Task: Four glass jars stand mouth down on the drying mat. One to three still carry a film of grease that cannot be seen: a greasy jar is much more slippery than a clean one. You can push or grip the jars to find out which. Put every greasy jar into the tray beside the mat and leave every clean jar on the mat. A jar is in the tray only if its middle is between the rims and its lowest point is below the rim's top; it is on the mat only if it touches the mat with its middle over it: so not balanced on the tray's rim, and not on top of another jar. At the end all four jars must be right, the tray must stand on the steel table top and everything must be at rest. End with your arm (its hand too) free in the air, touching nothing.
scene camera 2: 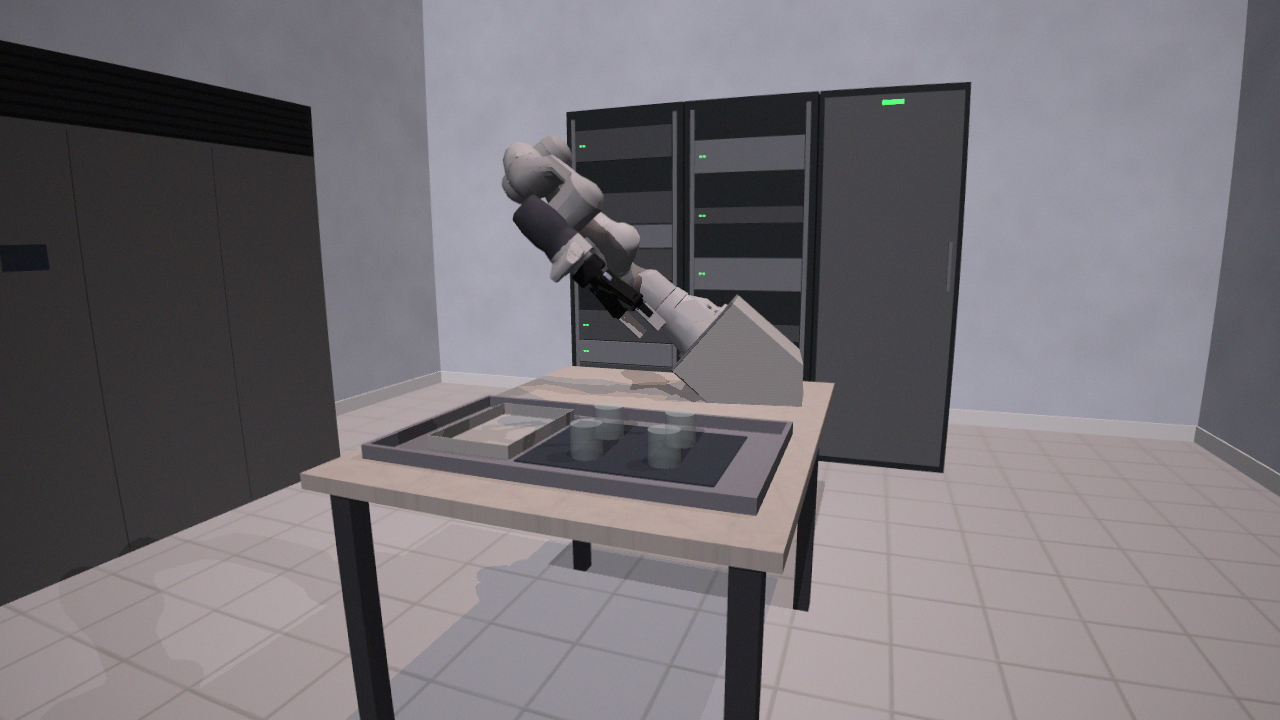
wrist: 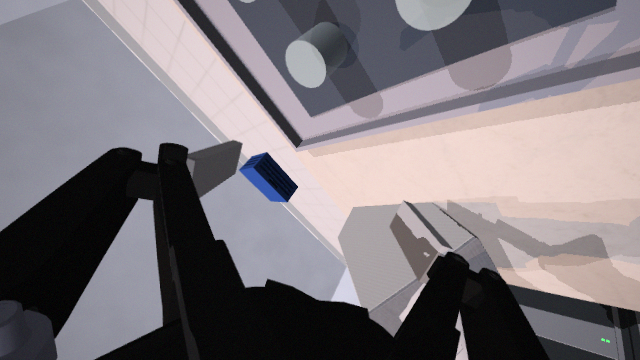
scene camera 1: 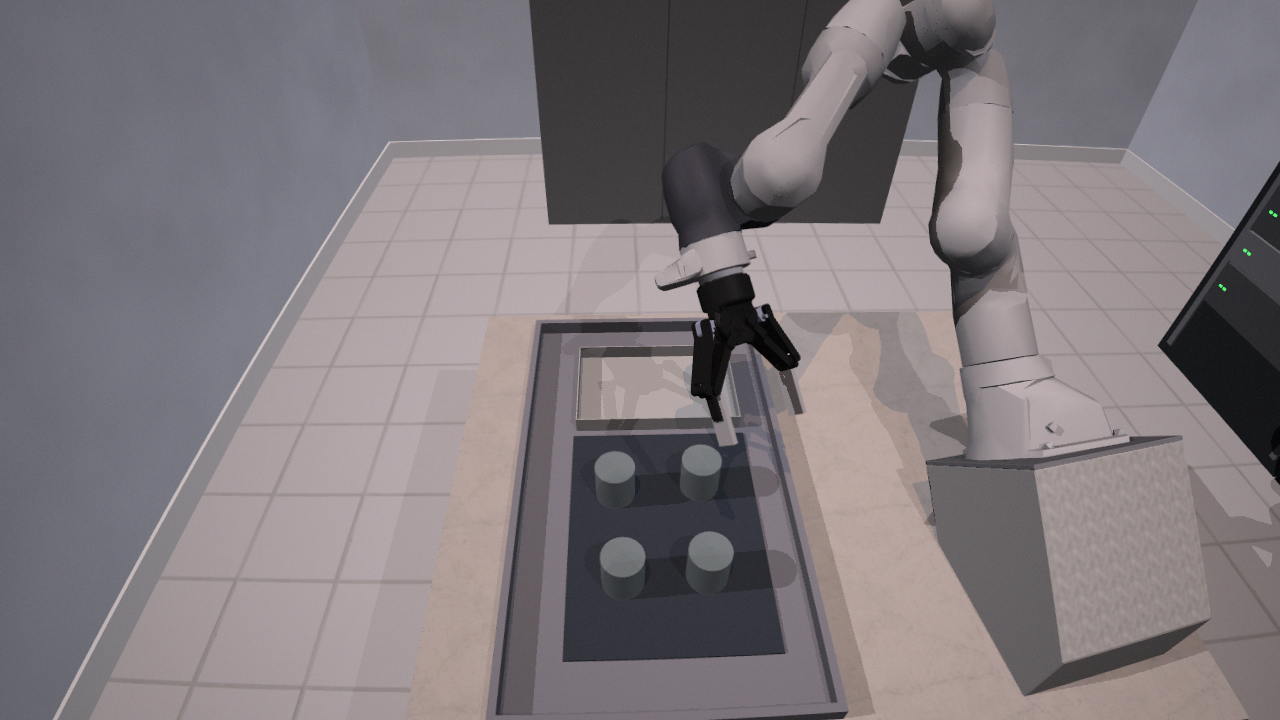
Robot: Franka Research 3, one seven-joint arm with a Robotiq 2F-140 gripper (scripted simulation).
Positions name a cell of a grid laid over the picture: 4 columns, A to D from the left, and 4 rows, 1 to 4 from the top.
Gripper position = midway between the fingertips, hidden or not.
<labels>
gripper: scene camera 2 C2; wrist B3; scene camera 1 C3
shallow tray: scene camera 2 B3; scene camera 1 B3; not seen in the wrist view (out of frame)
</labels>
